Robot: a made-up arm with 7 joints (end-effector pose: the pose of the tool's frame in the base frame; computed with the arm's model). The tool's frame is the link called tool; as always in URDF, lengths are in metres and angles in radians.
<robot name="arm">
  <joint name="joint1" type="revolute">
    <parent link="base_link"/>
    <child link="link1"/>
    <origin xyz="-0.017 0.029 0.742" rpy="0 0 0"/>
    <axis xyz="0 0 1"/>
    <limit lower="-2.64" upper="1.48"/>
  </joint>
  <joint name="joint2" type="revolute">
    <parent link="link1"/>
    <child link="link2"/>
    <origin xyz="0.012 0.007 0.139" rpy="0 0 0"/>
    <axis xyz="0 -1 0"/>
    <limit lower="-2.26" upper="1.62"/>
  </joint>
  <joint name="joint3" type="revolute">
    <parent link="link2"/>
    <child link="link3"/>
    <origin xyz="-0.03 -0.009 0.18" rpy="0 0 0"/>
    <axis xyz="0 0 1"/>
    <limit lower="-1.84" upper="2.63"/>
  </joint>
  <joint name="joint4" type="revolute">
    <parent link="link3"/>
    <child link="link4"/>
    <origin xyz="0.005 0.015 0.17" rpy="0 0 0"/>
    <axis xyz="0 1 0"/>
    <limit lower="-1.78" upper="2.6"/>
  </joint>
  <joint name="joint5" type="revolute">
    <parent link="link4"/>
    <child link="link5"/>
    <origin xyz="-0.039 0.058 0.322" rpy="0 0 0"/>
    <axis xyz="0 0 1"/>
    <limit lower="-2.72" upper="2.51"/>
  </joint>
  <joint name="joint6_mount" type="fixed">
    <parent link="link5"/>
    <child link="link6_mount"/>
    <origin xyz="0.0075 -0.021 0.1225" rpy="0 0 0"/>
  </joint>
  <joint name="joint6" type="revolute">
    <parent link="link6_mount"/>
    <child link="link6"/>
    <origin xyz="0.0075 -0.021 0.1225" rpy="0 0 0"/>
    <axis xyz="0 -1 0"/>
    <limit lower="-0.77" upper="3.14"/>
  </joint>
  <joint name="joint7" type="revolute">
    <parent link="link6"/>
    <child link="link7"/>
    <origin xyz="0.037 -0.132 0.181" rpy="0 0 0"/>
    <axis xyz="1 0 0"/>
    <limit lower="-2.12" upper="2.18"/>
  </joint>
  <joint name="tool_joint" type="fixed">
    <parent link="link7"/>
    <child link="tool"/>
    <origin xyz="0.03 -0.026 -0.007" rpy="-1.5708 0 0"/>
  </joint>
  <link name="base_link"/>
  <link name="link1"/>
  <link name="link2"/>
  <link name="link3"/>
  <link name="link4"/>
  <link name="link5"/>
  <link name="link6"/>
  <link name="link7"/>
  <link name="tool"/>
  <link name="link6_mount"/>
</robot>
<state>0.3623 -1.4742 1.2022 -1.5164 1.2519 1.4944 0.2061</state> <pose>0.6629 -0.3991 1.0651 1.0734 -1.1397 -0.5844</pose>
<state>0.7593 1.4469 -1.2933 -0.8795 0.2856 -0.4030 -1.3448</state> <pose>-0.9912 -0.3223 0.7856 -1.5587 0.5040 -1.4033</pose>
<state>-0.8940 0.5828 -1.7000 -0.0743 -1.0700 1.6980 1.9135</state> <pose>-0.0535 0.5047 1.7430 1.6678 0.1860 2.1189</pose>
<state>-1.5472 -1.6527 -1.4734 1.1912 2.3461 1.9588 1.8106</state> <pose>-0.6021 -0.3762 0.7470 -0.1237 -1.3998 -2.5852</pose>
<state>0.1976 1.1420 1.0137 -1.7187 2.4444 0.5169 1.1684</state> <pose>-0.4301 -0.5782 0.4737 1.1752 1.0203 -0.7424</pose>
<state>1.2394 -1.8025 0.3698 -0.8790 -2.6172 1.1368 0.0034</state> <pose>0.2048 0.9150 1.3494 2.7595 0.3847 1.1964</pose>
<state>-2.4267 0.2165 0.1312 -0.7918 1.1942 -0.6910 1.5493</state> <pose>0.4805 0.3036 1.7069 -0.6725 0.7907 -1.3149</pose>
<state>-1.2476 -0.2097 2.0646 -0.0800 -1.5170 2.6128 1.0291</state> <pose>-0.2824 -0.1756 1.6753 -1.0275 -2.2314 -1.2114</pose>
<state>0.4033 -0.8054 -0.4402 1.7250 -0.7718 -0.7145 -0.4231</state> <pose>0.6826 -0.1816 0.7319 0.3460 -2.1002 -1.3762</pose>
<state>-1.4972 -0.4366 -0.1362 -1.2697 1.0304 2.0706 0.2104</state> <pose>-0.1380 0.2727 1.6170 -1.7571 -2.3092 -1.0196</pose>
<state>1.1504 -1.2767 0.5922 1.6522 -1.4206 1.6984 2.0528</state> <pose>-0.2390 0.8034 0.6637 -0.8770 0.6379 2.1844</pose>
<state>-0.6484 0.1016 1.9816 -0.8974 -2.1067 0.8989 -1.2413</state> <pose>-0.4974 -0.5107 1.5762 -1.8698 1.0551 -1.0928</pose>
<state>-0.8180 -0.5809 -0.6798 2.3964 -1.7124 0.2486 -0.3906</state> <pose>0.0076 -0.5677 0.5373 0.1685 -1.7967 -2.1074</pose>
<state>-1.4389 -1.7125 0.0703 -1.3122 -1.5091 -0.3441 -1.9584</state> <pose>-0.0953 -0.4504 1.6080 -0.2753 2.5344 1.1123</pose>
